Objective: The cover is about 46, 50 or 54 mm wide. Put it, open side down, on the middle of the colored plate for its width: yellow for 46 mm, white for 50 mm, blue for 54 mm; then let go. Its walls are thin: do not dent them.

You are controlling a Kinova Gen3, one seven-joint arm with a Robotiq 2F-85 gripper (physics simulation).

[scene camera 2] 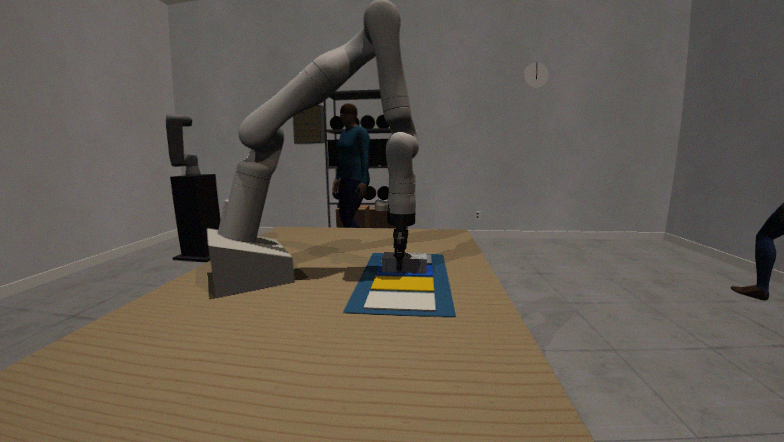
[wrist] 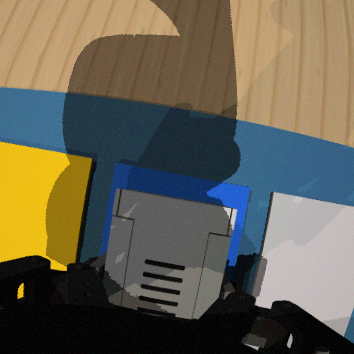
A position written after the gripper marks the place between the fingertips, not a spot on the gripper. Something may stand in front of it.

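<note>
The gripper appears at (scene camera 2: 400, 266) and, in the wrist view, at (wrist: 162, 278). With the gripper, the scene has a grey cover (wrist: 163, 264) and a blue plate (wrist: 126, 176).
</note>
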